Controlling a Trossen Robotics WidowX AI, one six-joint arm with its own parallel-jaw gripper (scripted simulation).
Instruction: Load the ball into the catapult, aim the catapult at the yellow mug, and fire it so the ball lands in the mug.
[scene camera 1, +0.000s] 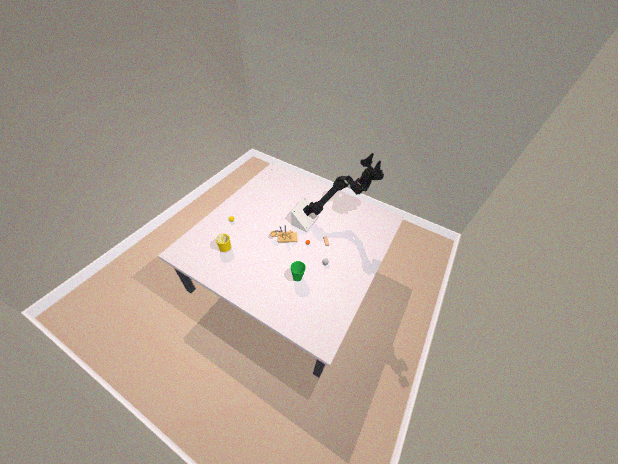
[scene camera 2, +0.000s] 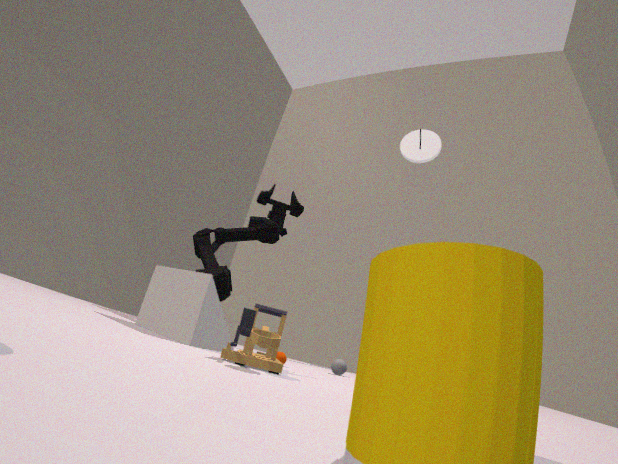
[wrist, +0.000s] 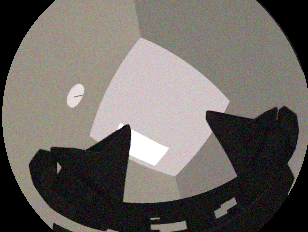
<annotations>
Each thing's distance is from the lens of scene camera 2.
yellow mug (scene camera 2: 451, 351): 0.12 m
catapult (scene camera 2: 263, 338): 0.44 m
The marked spots on the catapult and the yellow mug are 0.35 m apart.
</annotations>
